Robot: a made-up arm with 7 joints. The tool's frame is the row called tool. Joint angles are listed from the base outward. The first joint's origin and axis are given. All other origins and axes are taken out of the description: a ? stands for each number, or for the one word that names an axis. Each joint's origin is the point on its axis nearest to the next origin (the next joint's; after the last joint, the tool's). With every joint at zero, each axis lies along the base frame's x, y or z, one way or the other. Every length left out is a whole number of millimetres.
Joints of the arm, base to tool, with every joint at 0 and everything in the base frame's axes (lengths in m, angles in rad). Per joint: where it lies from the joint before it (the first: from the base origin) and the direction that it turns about. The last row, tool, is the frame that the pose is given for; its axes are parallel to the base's.
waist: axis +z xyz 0 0 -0.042
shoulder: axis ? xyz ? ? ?
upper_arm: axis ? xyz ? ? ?
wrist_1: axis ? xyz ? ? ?
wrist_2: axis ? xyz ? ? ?
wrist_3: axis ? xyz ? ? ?
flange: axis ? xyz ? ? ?
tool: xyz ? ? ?
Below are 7 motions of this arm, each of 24 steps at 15 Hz.
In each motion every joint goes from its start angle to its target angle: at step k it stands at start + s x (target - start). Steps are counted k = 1, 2, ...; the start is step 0. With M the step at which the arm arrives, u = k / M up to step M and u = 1 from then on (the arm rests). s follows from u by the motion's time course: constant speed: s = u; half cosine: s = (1 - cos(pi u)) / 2; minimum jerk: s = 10 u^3 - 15 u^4 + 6 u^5.
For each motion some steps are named. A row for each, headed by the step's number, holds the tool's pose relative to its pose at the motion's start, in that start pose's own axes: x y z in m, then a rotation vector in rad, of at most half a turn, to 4 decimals.
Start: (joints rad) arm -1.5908 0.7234 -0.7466 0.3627 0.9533 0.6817 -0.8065
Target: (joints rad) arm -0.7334 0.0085 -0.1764 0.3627 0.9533 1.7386 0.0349
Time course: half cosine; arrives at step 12
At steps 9, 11, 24:
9: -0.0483 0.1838 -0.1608 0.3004 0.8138 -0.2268
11: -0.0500 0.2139 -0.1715 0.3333 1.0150 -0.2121
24: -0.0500 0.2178 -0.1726 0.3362 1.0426 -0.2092

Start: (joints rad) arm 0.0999 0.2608 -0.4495 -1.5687 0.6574 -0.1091 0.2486
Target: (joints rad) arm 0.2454 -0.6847 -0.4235 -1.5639 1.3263 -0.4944 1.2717
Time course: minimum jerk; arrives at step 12
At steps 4, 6, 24:
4: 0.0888 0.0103 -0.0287 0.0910 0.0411 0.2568
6: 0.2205 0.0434 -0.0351 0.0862 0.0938 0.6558
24: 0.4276 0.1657 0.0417 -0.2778 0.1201 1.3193

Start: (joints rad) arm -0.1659 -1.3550 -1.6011 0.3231 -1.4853 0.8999 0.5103
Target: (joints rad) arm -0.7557 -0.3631 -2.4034 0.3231 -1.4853 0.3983 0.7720
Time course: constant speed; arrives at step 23
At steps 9, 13, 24:
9: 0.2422 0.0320 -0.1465 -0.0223 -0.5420 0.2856
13: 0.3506 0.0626 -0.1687 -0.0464 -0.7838 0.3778
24: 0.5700 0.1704 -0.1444 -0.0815 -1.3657 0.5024

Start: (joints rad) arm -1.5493 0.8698 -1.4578 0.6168 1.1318 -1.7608 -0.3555
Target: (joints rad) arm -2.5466 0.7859 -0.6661 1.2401 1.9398 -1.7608 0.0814
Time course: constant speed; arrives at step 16
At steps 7, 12, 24:
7: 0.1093 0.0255 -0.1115 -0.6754 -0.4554 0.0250
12: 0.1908 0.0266 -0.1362 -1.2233 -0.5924 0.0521
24: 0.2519 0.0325 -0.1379 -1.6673 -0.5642 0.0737

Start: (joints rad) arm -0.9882 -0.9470 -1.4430 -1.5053 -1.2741 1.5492 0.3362
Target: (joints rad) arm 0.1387 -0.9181 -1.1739 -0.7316 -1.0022 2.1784 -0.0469
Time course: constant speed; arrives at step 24
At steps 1, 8, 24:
1: -0.0074 0.0104 0.0002 0.0835 -0.0060 -0.0434
8: -0.0539 0.0953 0.0381 0.6437 0.0406 -0.3543
24: -0.1277 0.1358 0.3461 1.6263 0.7960 -0.8901

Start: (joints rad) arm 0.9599 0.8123 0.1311 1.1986 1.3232 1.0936 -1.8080
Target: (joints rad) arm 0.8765 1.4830 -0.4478 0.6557 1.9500 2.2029 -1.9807
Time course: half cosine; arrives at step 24
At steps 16, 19, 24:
16: 0.1419 0.2700 0.1420 -1.5371 0.1892 0.8476
19: 0.1477 0.3508 0.1199 -1.8346 0.2156 1.0347
24: 0.1450 0.4045 0.0927 -2.0414 0.2363 1.1700

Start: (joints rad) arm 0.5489 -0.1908 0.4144 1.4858 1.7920 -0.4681 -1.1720
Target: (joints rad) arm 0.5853 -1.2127 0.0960 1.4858 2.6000 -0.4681 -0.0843
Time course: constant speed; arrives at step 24
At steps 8, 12, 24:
8: -0.0460 0.0860 0.0684 0.4617 0.3713 -0.2318
12: -0.0600 0.1207 0.1240 0.7143 0.5732 -0.2911
24: -0.0647 0.1345 0.3402 1.5195 1.1874 -0.2310

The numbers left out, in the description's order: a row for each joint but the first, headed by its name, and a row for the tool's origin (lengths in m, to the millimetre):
shoulder: axis +y, xyz 0.266 -0.307 0
upper_arm: axis +x, xyz -0.253 0 0.089
wrist_1: axis -y, xyz 0 0.004 -0.045
wrist_2: axis +x, xyz -0.074 0 0.031
wrist_3: axis -z, xyz 0 -0.026 -0.045
flange: axis +y, xyz -0.038 -0.136 0
tool: xyz -0.034 0 -0.075

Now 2 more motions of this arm.
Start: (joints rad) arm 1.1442 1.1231 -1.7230 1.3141 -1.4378 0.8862 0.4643
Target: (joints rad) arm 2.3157 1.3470 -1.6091 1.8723 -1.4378 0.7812 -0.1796
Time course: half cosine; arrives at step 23
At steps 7, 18, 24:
7: 0.0906 0.0995 -0.1285 0.2279 -0.2908 -0.0938
18: 0.5072 0.5045 -0.2167 0.9711 -1.0822 -0.4791
24: 0.5763 0.5692 -0.1795 1.0991 -1.1848 -0.5555

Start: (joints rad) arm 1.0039 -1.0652 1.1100 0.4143 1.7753 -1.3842 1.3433
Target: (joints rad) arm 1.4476 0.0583 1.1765 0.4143 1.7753 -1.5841 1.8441
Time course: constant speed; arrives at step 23
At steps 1, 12, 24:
1: 0.0040 -0.0069 -0.0011 0.0015 0.0109 -0.0496
12: 0.0224 -0.0965 -0.0152 0.1369 0.1801 -0.5781
24: -0.0028 -0.1930 -0.0498 0.4815 0.4341 -1.0221

